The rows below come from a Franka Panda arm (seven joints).
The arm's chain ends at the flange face. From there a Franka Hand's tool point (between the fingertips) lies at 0.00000 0.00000 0.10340 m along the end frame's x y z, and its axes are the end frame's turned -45 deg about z.
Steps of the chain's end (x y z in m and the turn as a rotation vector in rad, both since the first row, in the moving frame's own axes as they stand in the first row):
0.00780 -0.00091 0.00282 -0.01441 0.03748 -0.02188
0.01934 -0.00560 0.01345 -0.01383 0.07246 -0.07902
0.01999 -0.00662 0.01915 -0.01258 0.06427 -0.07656
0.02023 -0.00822 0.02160 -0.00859 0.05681 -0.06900
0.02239 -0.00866 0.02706 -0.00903 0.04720 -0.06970
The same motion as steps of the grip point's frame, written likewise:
0.00789 0.00865 0.00274 -0.03669 0.01631 -0.02188
0.02216 0.01584 0.01317 -0.06102 0.04146 -0.07902
0.02280 0.01492 0.01893 -0.05434 0.03655 -0.07656
0.02380 0.01315 0.02143 -0.04624 0.03410 -0.06900
0.02489 0.01372 0.02694 -0.03976 0.02699 -0.06970

